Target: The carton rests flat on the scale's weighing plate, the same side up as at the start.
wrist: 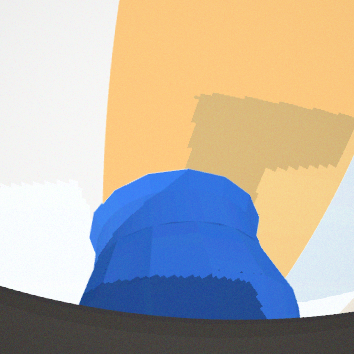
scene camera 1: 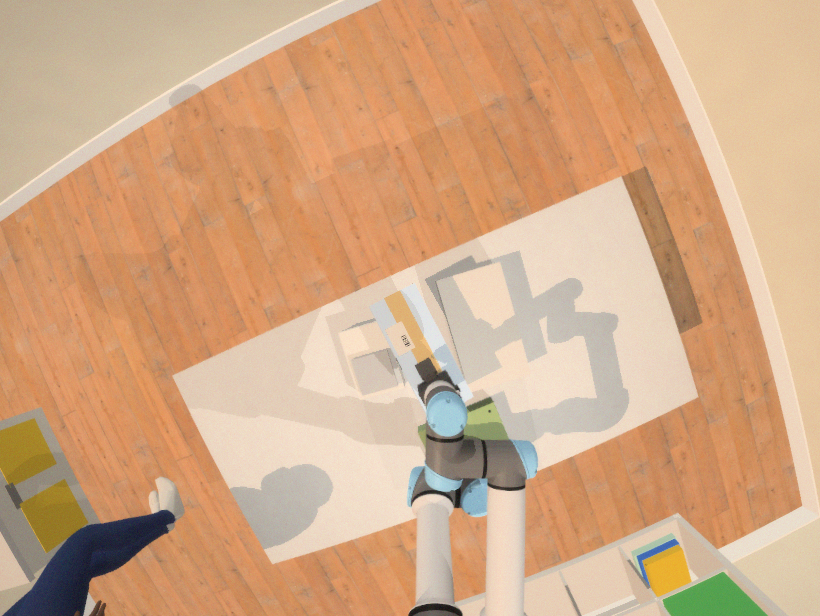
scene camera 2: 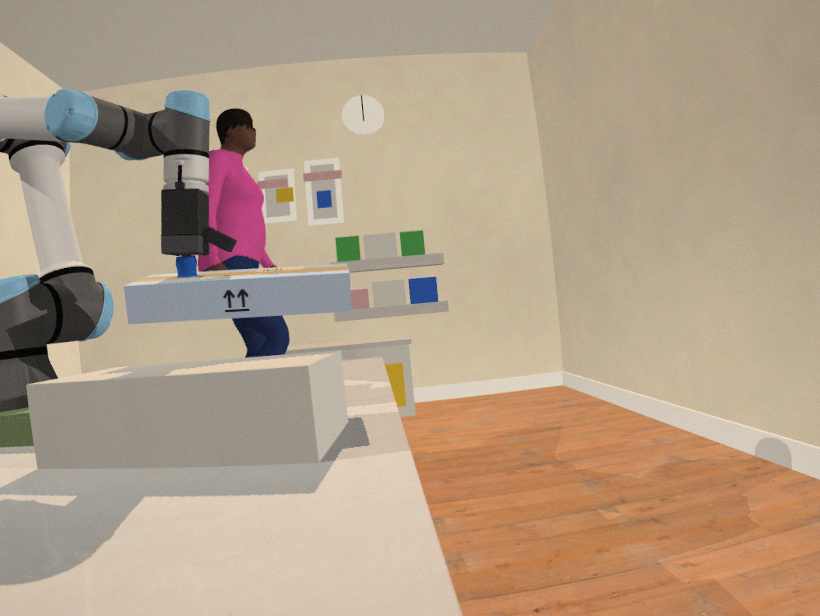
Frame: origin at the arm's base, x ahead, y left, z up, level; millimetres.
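Where they show: end effector, tool point: (wrist: 177, 210); arm's base, origin of the base link: (scene camera 2: 22, 405).
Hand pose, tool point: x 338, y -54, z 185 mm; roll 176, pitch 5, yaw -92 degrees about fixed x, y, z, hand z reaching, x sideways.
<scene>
Things, the pixels of their centre, and the offset from my tool point. Level surfaces: height alone.
- long light-blue carton, body centre: (scene camera 2: 243, 291) (scene camera 1: 420, 351) dz -23, dx +94, dy -9 mm
- pale box-like thing, body centre: (scene camera 1: 372, 359) dz -192, dx +124, dy +159 mm
- large beige block, body centre: (scene camera 2: 196, 406) (scene camera 1: 481, 326) dz -177, dx +37, dy -200 mm
- pale table, its level: dz -229 mm
The long light-blue carton (scene camera 1: 403, 314) (scene camera 2: 285, 298) (wrist: 225, 50) hangs level in the air, its orange tape and label on top and its two side arrows pointing up. My gripper's blue suction cup (scene camera 2: 186, 266) (wrist: 175, 240) is on the taped top, toward the end nearer the arm, and holds it. In scene camera 1 the arm hides the cup. A pale box-like thing (scene camera 1: 364, 336), which looks like the scale, stands left of the carton; the carton covers part of its right side from above. The scale does not show in scene camera 2.
A large beige block (scene camera 1: 487, 295) (scene camera 2: 178, 424) stands on the pale table (scene camera 1: 218, 411) (scene camera 2: 298, 550), right of the carton in scene camera 1. A green base plate (scene camera 1: 489, 416) lies under the arm. A person (scene camera 2: 235, 205) (scene camera 1: 99, 543) stands beyond the table, near a cabinet (scene camera 1: 33, 493).
</scene>
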